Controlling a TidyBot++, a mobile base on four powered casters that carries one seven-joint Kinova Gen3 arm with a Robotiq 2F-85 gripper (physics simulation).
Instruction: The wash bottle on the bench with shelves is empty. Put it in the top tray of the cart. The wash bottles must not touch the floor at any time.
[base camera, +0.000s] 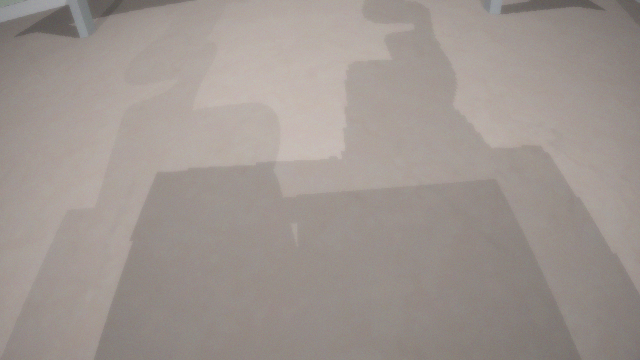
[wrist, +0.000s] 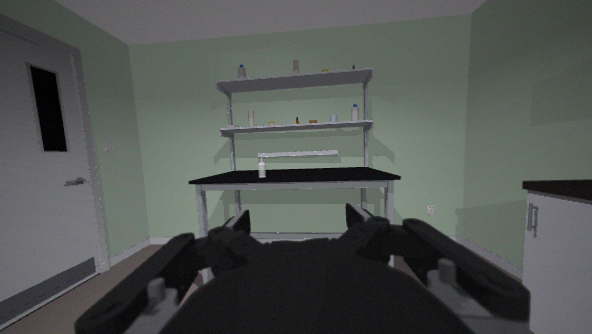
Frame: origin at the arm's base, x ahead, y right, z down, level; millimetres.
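Where they show: gripper, fingertip midpoint: (wrist: 298, 217).
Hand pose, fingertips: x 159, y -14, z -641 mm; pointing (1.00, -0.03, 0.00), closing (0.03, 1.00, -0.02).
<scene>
After its pixels a point has its place.
A white wash bottle (wrist: 262, 169) {x 1351, y -296, z -582 mm} stands upright on the black top of the bench with shelves (wrist: 320, 175), left of its middle, in the wrist view. My gripper (wrist: 298, 217) {x 159, y -14, z -641 mm} is open, with no object between its fingers. It is well short of the bench, and its fingertips show below the bench top in the wrist view. The cart does not show in either view. In the base camera view two bench legs (base camera: 84, 20) {x 1339, y -779, z 335 mm} (base camera: 492, 6) {x 1215, y 607, z 371 mm} show at the top edge.
Bottles and small containers stand on the upper shelf (wrist: 300, 80) and lower shelf (wrist: 300, 127). A grey door (wrist: 55, 210) {x 1383, y -1991, z -309 mm} is at the left. A white cabinet (wrist: 560, 250) {x 779, y 1123, z -225 mm} with a dark top stands at the right. Shadows fall on the floor (base camera: 310, 75) {x 785, y 3, z 397 mm} ahead of the base.
</scene>
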